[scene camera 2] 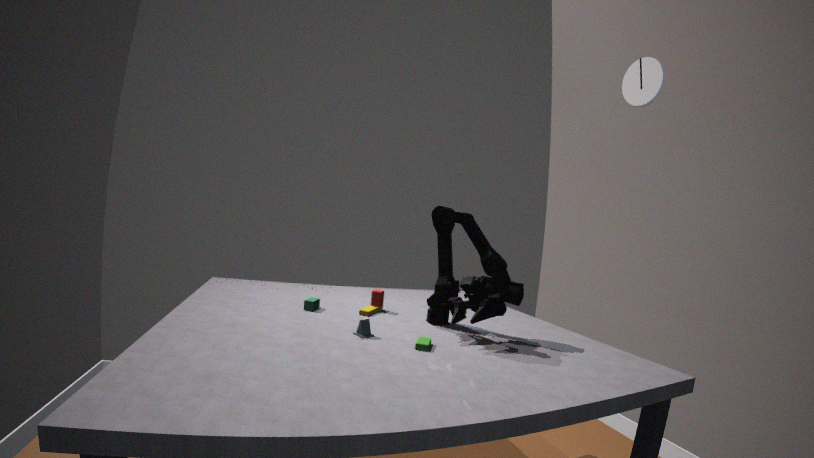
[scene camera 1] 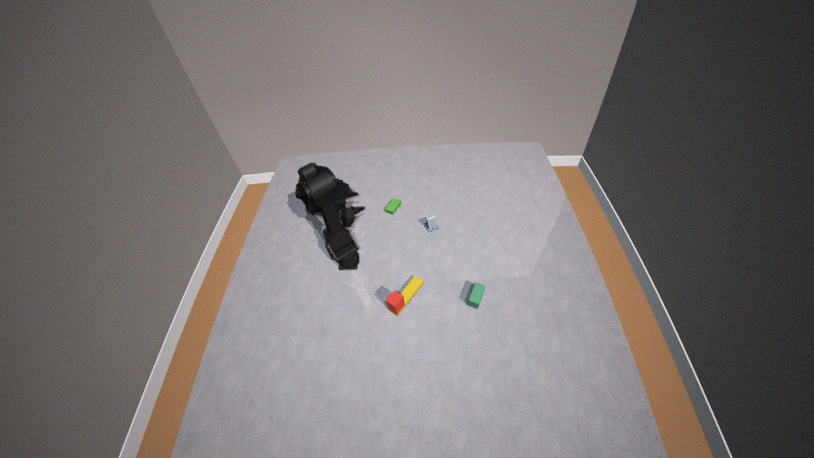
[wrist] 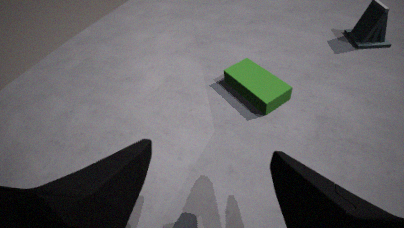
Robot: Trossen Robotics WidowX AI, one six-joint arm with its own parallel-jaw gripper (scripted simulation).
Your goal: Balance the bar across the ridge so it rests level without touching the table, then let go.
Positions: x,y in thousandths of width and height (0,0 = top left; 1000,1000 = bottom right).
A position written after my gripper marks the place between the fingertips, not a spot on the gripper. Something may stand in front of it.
My gripper (scene camera 2: 567,704) is open, holding nothing. Further things: a bright green block (wrist: 660,406).
My gripper is seen too in the wrist view (wrist: 526,673).
